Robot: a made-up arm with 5 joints.
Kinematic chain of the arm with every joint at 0, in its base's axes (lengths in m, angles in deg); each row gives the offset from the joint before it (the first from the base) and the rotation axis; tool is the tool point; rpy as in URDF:
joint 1: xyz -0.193 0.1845 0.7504 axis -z
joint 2: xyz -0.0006 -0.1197 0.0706 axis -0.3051 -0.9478 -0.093
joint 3: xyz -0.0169 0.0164 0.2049 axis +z
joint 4: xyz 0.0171 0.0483 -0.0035 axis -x
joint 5: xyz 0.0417 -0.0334 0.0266 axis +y
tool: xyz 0.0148 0.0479 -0.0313 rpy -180 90 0
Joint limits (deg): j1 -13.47..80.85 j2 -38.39..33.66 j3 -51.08..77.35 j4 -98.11..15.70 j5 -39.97..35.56
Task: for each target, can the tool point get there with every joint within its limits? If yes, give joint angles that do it. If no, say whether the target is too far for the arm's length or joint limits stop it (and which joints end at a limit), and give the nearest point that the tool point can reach.
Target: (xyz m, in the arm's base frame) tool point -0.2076 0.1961 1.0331
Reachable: yes | joints 68.70 21.91 9.79 -39.10 -29.31
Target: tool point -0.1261 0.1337 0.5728
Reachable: no: joint limits stop it (at a limit: joint 2, joint 4) | nearest point -0.0218 0.0545 0.9311 | short by 0.381 m
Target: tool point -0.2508 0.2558 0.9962
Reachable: yes | joints 56.72 13.13 66.11 -17.19 25.97
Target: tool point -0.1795 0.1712 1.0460
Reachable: yes | joints -3.78 -10.96 63.63 -46.28 -32.00
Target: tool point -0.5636 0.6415 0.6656
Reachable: no: too far | nearest point -0.2908 0.3050 0.9399 | short by 0.513 m
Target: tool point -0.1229 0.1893 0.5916
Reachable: no: joint limits stop it (at a limit: joint 1, joint 2, joint 4) | nearest point 0.0004 0.1171 0.9355 | short by 0.372 m
